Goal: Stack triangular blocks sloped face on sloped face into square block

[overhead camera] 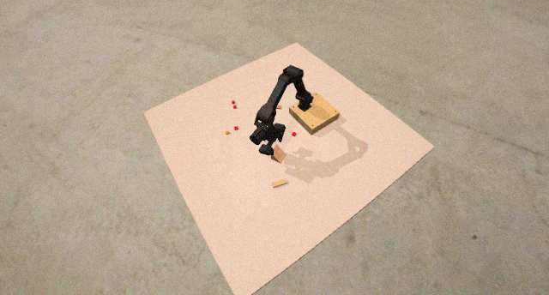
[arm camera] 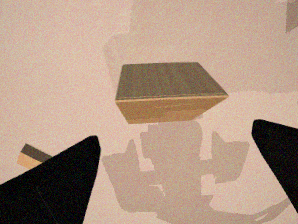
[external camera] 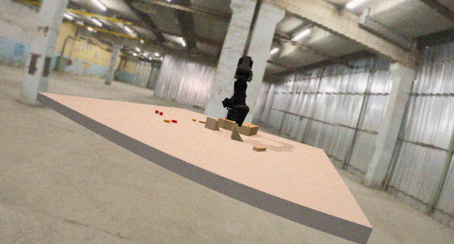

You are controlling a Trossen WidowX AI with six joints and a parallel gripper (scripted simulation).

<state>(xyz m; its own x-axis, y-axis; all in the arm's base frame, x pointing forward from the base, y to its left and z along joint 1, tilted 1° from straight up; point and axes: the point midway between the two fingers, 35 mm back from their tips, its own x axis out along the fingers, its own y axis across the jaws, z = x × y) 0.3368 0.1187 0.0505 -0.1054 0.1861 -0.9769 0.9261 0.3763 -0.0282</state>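
Right now the flat wooden piece is 100 mm ahead of my gripper tip, 140 mm to the left of it and 60 mm below it.
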